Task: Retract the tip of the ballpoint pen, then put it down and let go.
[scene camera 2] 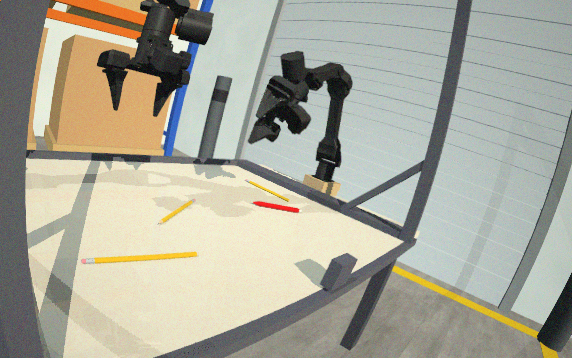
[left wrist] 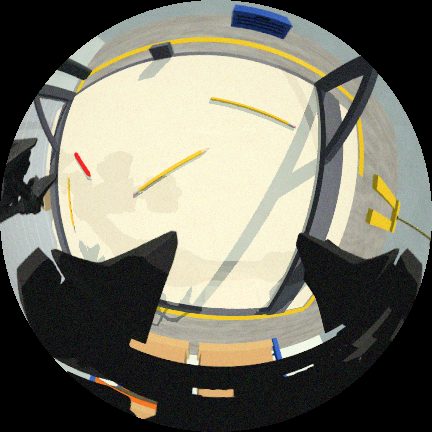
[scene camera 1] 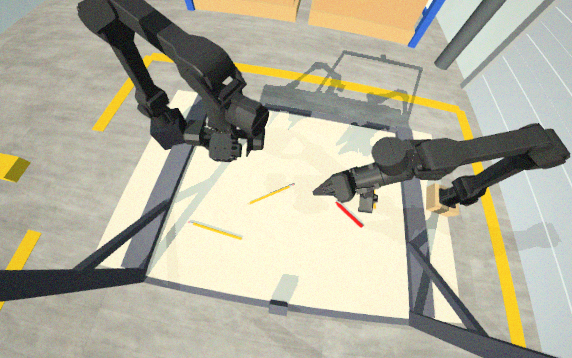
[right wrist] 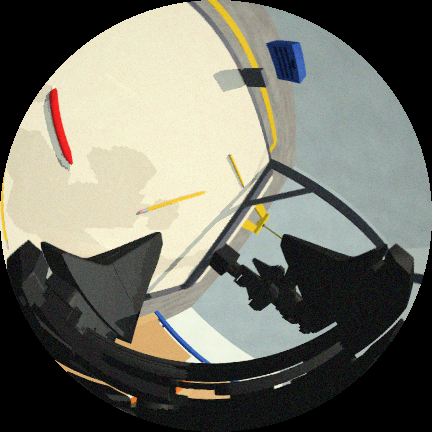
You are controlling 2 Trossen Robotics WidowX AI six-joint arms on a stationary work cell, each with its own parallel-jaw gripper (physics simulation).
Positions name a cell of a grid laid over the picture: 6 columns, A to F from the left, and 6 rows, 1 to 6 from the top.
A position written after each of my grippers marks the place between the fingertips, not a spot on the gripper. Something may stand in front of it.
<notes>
My left gripper (scene camera 2: B2) is open, holding nothing. My right gripper (scene camera 2: C3) is open, holding nothing. Further things: a dark frame (scene camera 2: D4).
My left gripper is seen too in the left wrist view (left wrist: D4), in scene camera 1 (scene camera 1: C3) and in the right wrist view (right wrist: D4). My right gripper also shows in the left wrist view (left wrist: A3), in scene camera 1 (scene camera 1: D4) and in the right wrist view (right wrist: D4). The dark frame also shows in the right wrist view (right wrist: D3).
</notes>
